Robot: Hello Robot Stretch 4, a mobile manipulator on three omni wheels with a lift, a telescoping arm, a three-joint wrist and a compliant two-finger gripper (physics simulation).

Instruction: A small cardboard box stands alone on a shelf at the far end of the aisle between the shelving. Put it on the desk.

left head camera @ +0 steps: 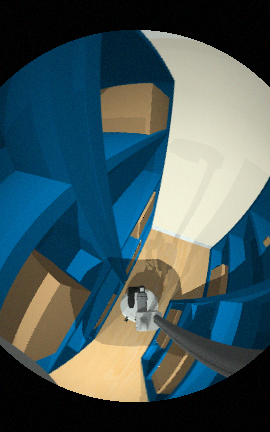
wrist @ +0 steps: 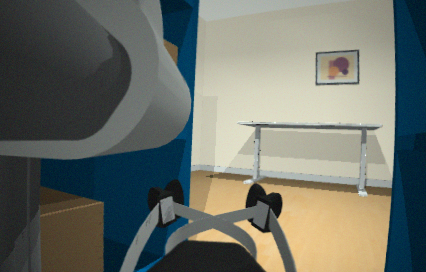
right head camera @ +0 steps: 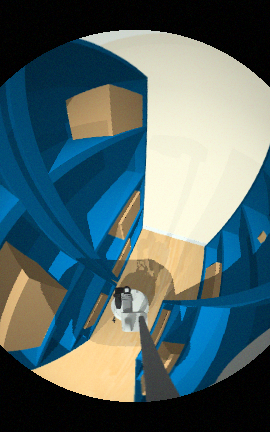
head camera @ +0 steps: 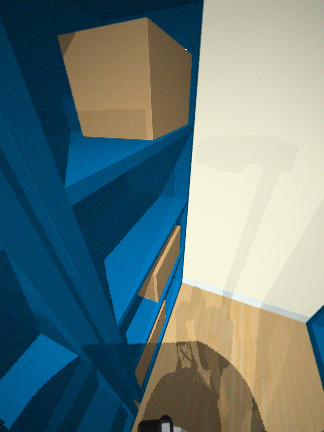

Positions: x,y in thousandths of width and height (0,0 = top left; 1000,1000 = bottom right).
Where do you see a grey desk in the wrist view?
849,700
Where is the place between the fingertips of my gripper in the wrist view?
506,726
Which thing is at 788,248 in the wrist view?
A framed picture.
